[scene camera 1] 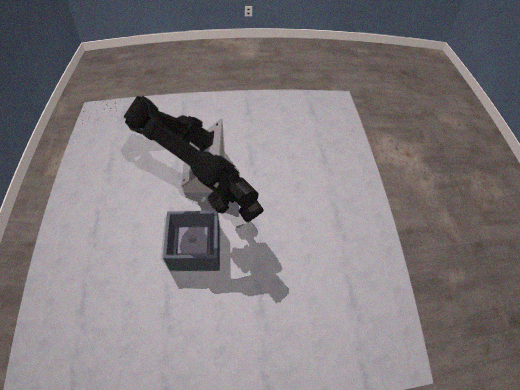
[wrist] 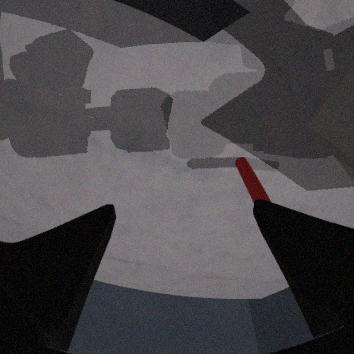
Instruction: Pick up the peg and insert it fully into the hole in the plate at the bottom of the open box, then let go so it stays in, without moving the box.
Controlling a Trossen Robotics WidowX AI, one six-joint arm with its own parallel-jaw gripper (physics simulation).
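Pixels of known places: gripper, between the fingertips: (wrist: 184, 209); arm's base, origin of its link: (scene camera 1: 207, 141).
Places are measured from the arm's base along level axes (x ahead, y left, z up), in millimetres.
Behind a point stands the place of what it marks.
The red peg (wrist: 248, 176) {y 124, x 165, z -93 mm} shows in the wrist view right of centre, seemingly standing on end on the white surface. Its nearer end is hidden behind the tip of the right-hand finger. The peg does not show in the scene view. My gripper (scene camera 1: 251, 212) {y 142, x 229, z -40 mm} (wrist: 184, 209) {y 142, x 229, z -40 mm} is open, its fingers wide apart with nothing between them; the peg is at the right-hand finger, not midway. The open dark box (scene camera 1: 193, 263) {y -16, x 424, z -69 mm} stands in the scene view below and left of the gripper. The light plate (scene camera 1: 201, 248) {y 5, x 373, z -70 mm} lies at its bottom, with a small dark hole (scene camera 1: 192, 240) {y -29, x 336, z -90 mm} near the middle.
The arm's base plate (scene camera 1: 218, 137) {y 42, x 18, z 40 mm} is behind the box, under the arm. The white mat (scene camera 1: 325, 240) {y 399, x 313, z -128 mm} extends right of the box and in front of it, with the arm's shadow on it. In the wrist view, dark shadows lie around the peg, and a black shape crosses the top edge.
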